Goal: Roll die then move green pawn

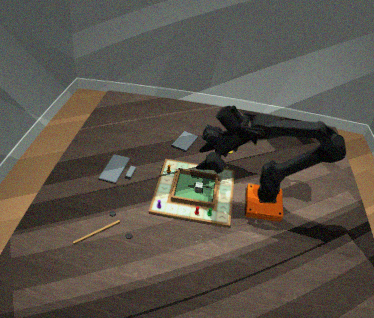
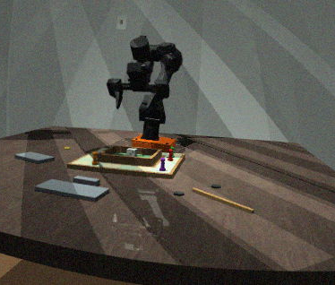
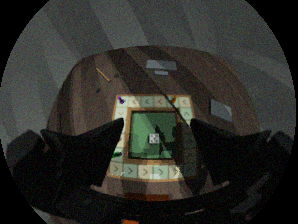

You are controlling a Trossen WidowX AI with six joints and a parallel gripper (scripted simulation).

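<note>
Right now my gripper tip is 60 mm past the green pawn, 120 mm to the right of it and 130 mm above it. Also, from my gripper tip: green-floored tray 150 mm below; then red pawn 10 mm behind, 120 mm to the left, 130 mm below; then white die 20 mm behind, 130 mm below.
</note>
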